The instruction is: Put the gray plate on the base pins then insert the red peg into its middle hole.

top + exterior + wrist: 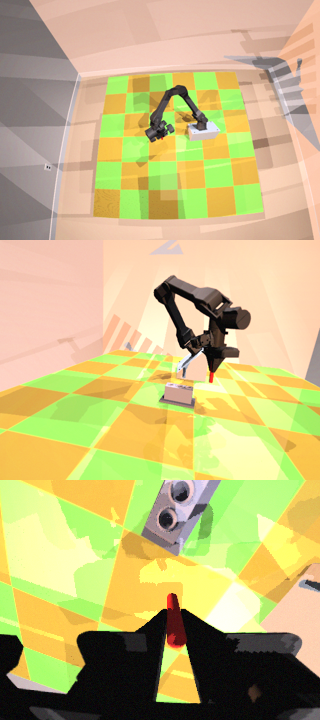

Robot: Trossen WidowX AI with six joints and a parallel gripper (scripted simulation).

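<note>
My gripper tip is 2 cm short of the gray plate, 11 cm to the left of it and 7 cm above it. The rest, counted from my gripper tip: base (2 cm ahead, 11 cm to the right, 11 cm below); then red peg (right at my gripper tip).
</note>
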